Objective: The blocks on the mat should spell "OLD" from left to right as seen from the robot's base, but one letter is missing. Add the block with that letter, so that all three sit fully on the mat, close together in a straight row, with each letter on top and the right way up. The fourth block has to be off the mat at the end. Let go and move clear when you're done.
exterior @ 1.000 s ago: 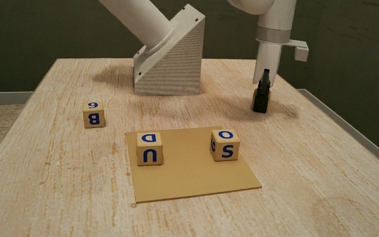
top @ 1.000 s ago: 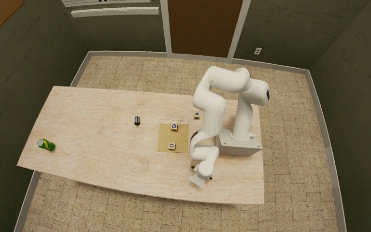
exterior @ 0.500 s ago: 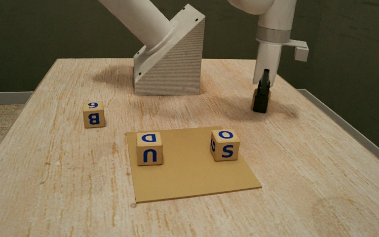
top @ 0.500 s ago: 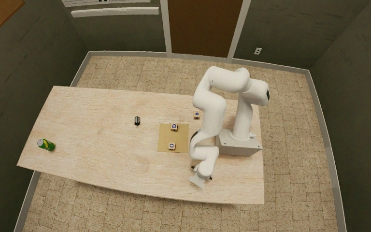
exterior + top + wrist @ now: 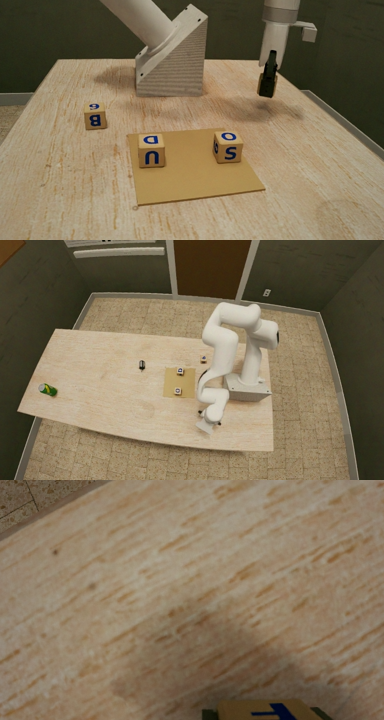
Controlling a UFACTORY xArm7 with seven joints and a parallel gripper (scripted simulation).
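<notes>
The tan mat lies 20 cm ahead of my hand, 22 cm to the right of it and 6 cm below it. The rest, counted from my hand: green can 111 cm ahead, 2 cm to the right; then small black object 47 cm ahead, 29 cm to the right, 5 cm below.
</notes>
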